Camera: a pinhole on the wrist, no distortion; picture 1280 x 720 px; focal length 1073.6 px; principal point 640.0 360.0 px. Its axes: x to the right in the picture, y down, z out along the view. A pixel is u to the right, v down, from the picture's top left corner.
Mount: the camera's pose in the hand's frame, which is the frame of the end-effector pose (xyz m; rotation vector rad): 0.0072 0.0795 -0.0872 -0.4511 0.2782 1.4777
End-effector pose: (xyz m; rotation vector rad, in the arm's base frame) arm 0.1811 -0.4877 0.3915 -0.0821 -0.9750 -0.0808
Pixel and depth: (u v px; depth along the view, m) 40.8 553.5 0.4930
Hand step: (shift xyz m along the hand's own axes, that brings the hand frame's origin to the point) -0.1498 0.0612 0.4621
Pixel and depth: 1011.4 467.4 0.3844
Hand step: -0.0556 0.3737 0.1893
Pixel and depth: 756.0 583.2 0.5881
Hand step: -0.1635 0.4070 0.3907
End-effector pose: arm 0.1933 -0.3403 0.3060 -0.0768 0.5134 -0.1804
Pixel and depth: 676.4 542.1 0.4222
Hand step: -0.1019 0.2862 0.2719
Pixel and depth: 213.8 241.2 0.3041
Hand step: 0.0022 0.1090 0.2404
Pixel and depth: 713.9 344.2 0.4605
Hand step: -0.0263 0.3166 0.3075
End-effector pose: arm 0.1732 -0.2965 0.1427 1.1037 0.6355 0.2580
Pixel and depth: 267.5 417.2 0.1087
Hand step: -0.0118 0.0955 0.0253
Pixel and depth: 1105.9 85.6 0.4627
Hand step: 0.0982 0.4645 0.2472
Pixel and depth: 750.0 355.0 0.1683
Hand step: -0.0062 0.1712 0.0543
